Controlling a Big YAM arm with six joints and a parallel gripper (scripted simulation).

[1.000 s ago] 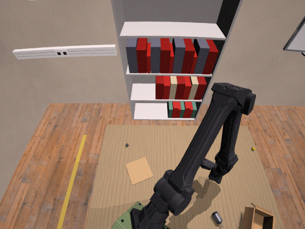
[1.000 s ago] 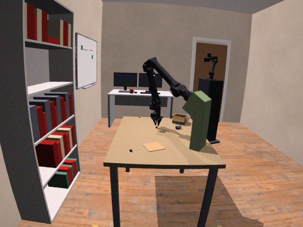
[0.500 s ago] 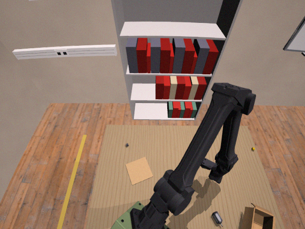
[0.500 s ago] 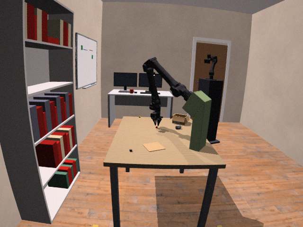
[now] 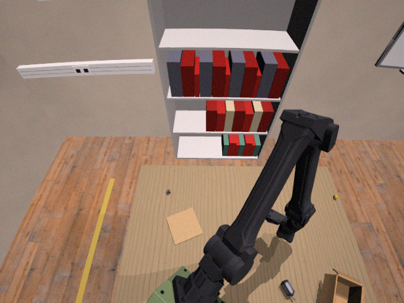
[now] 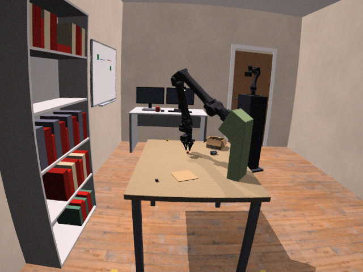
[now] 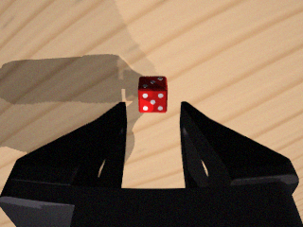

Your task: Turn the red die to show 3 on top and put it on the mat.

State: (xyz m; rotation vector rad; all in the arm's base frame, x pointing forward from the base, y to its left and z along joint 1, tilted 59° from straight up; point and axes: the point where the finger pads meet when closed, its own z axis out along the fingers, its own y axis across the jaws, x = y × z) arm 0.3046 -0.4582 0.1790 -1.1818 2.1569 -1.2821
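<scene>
My hand is 30 mm above the red die. Also, from my hand: yellow die: 50 mm ahead, 400 mm to the right, 30 mm below; then cardboard box: 330 mm behind, 90 mm to the right, 10 mm above; then dark object: 220 mm behind, 80 mm to the left, 20 mm below.
</scene>
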